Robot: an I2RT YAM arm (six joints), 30 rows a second.
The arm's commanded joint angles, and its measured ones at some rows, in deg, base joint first. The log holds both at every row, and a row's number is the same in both.
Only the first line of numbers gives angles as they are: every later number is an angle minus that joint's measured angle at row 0.
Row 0, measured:
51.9 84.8 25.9 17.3 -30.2 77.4
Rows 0 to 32, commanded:
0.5 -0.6 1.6 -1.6 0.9 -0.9
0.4 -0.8 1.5 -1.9 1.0 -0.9
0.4 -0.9 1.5 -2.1 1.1 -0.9
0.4 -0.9 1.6 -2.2 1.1 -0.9
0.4 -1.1 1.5 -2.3 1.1 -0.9
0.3 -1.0 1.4 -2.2 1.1 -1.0
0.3 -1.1 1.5 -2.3 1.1 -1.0
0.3 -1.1 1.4 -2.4 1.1 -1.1
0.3 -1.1 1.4 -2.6 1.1 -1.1
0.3 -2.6 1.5 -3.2 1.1 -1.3
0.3 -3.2 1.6 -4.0 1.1 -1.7
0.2 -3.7 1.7 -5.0 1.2 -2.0
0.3 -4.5 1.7 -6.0 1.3 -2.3
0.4 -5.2 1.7 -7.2 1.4 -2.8
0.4 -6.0 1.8 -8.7 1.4 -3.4
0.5 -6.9 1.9 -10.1 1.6 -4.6
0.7 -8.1 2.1 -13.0 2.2 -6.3
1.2 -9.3 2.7 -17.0 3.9 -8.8
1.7 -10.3 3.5 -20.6 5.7 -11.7
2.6 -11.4 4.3 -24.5 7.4 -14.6
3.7 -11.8 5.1 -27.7 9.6 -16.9
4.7 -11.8 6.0 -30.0 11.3 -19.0
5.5 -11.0 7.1 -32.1 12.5 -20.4
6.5 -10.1 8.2 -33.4 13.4 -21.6
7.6 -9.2 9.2 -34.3 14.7 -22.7
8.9 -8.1 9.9 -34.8 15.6 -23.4
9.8 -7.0 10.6 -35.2 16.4 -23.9
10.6 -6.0 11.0 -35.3 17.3 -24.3
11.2 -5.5 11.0 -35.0 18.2 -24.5
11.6 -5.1 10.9 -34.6 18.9 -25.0
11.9 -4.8 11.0 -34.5 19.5 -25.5
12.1 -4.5 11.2 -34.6 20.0 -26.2
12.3 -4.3 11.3 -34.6 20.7 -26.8
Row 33, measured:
11.5 -4.9 10.3 -31.9 15.7 -23.3
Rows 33 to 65, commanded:
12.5 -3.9 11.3 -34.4 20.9 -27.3
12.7 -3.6 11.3 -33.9 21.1 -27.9
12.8 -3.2 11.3 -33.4 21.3 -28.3
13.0 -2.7 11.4 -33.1 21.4 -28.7
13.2 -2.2 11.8 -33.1 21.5 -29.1
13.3 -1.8 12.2 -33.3 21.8 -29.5
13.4 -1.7 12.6 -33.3 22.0 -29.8
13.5 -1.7 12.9 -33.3 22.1 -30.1
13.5 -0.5 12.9 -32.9 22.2 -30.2
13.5 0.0 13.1 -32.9 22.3 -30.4
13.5 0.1 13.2 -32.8 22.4 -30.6
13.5 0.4 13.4 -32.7 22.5 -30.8
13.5 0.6 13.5 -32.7 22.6 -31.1
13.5 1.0 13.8 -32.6 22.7 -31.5
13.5 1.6 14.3 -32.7 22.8 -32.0
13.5 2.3 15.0 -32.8 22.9 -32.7
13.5 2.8 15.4 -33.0 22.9 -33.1
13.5 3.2 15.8 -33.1 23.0 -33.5
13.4 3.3 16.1 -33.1 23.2 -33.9
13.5 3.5 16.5 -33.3 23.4 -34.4
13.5 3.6 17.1 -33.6 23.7 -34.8
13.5 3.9 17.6 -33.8 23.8 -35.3
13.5 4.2 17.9 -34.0 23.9 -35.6
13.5 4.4 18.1 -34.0 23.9 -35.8
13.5 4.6 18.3 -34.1 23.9 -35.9
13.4 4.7 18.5 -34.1 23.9 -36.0
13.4 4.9 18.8 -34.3 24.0 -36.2
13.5 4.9 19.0 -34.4 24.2 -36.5
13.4 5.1 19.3 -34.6 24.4 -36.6
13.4 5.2 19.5 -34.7 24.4 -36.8
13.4 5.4 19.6 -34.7 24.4 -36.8
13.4 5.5 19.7 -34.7 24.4 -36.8
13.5 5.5 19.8 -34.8 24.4 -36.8
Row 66, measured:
12.9 4.9 18.1 -33.7 22.8 -35.8
